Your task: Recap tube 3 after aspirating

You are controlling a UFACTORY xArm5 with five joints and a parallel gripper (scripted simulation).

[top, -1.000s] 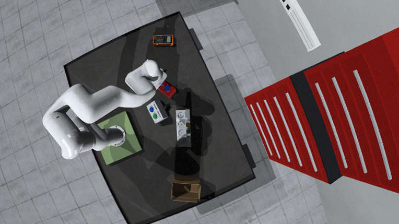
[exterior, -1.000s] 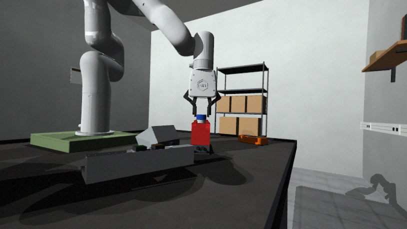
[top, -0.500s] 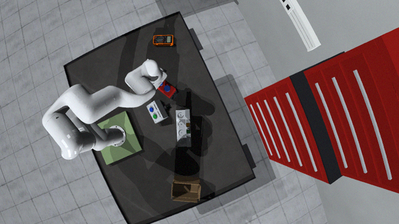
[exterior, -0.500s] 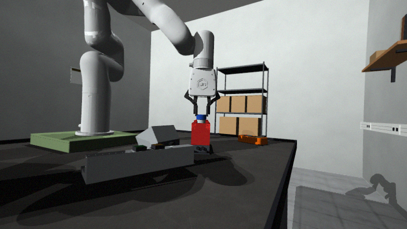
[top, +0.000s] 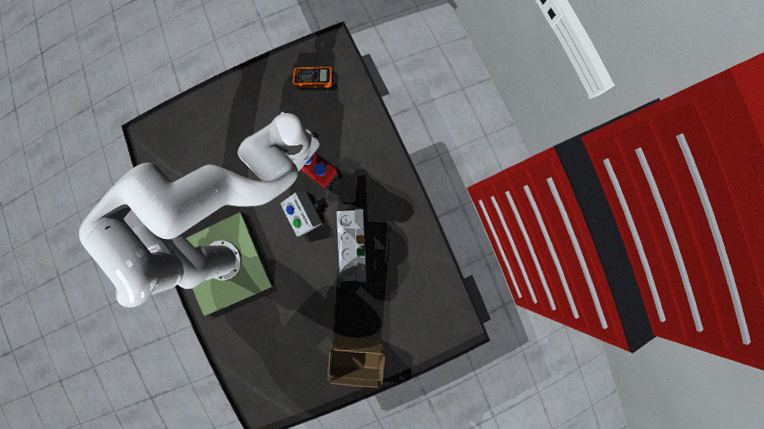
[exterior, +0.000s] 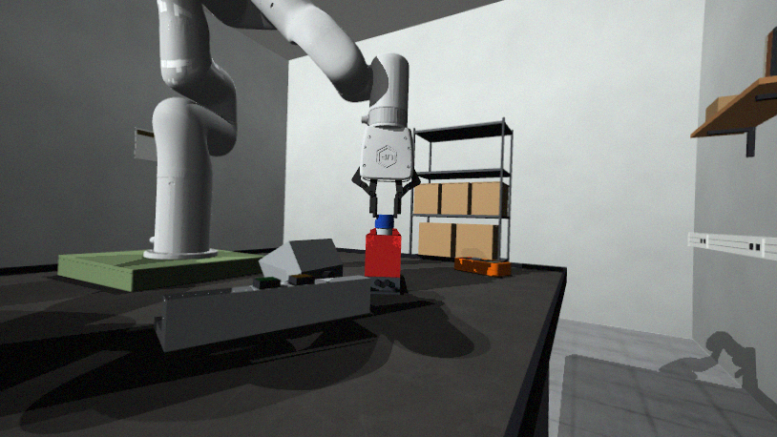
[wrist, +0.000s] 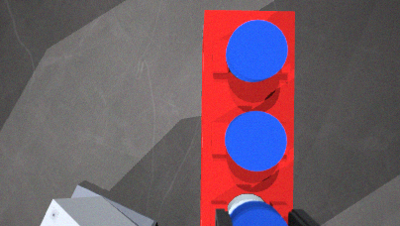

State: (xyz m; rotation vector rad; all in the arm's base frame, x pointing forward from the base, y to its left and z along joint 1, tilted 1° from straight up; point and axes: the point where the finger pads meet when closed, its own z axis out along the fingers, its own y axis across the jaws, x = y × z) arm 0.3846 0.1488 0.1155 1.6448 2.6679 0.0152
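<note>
My hand is 110 mm past the blue cycle key, 110 mm to the left of it and 80 mm above it. From my hand the other things lie so: green ready key (110 mm behind, 150 mm to the right, 80 mm below); key housing (90 mm behind, 130 mm to the right, 90 mm below); orange multimeter (130 mm ahead, 280 mm to the left, 130 mm below).
</note>
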